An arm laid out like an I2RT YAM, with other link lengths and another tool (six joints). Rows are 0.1 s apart.
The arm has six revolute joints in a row. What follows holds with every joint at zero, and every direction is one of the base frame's.
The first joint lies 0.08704 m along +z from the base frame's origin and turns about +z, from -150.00 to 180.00 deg.
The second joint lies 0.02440 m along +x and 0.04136 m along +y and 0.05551 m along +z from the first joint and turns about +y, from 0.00 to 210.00 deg.
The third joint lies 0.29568 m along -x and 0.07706 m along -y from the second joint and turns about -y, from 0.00 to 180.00 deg.
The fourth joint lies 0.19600 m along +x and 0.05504 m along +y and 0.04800 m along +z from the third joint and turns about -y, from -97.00 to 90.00 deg.
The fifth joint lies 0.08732 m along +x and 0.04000 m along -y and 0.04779 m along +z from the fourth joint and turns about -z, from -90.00 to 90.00 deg.
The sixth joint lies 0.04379 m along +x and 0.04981 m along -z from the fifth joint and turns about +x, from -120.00 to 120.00 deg.
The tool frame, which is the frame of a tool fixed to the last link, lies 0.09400 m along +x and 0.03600 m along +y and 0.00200 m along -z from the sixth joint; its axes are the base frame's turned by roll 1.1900, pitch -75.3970 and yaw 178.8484 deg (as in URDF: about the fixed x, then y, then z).
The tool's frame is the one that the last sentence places.
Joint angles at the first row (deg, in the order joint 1, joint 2, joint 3, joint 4, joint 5, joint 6):
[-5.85 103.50 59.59 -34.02 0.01 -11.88]
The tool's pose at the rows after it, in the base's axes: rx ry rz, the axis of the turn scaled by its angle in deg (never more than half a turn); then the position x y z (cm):
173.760, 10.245, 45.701, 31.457, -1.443, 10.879
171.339, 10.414, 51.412, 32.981, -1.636, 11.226
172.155, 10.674, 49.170, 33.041, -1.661, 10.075
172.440, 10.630, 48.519, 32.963, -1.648, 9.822
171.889, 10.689, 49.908, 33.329, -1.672, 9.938
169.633, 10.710, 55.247, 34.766, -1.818, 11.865
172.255, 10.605, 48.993, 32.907, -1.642, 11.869
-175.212, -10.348, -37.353, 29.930, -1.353, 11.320
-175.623, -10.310, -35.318, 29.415, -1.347, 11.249
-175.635, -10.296, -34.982, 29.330, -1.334, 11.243
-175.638, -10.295, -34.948, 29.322, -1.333, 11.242
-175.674, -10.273, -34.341, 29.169, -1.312, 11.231
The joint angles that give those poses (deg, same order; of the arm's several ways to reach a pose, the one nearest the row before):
[-5.85 103.57 59.59 -31.22 -1.48 -11.88]
[-5.85 103.61 59.59 -27.18 -1.32 -11.92]
[-5.85 105.78 59.42 -26.37 -1.26 -12.12]
[-5.85 106.17 59.29 -26.30 -1.28 -12.10]
[-5.82 106.15 59.33 -25.41 -1.28 -12.10]
[-5.82 104.66 62.15 -25.98 -1.28 -12.05]
[-5.85 103.81 62.52 -31.57 -1.28 -12.08]
[-5.85 103.81 62.52 -39.33 -1.21 -12.10]
[-5.85 103.81 62.50 -40.62 -1.02 -12.10]
[-5.85 103.81 62.50 -40.84 -1.04 -12.10]
[-5.85 103.81 62.50 -40.86 -1.04 -12.10]
[-5.85 103.81 62.50 -41.26 -1.06 -12.10]

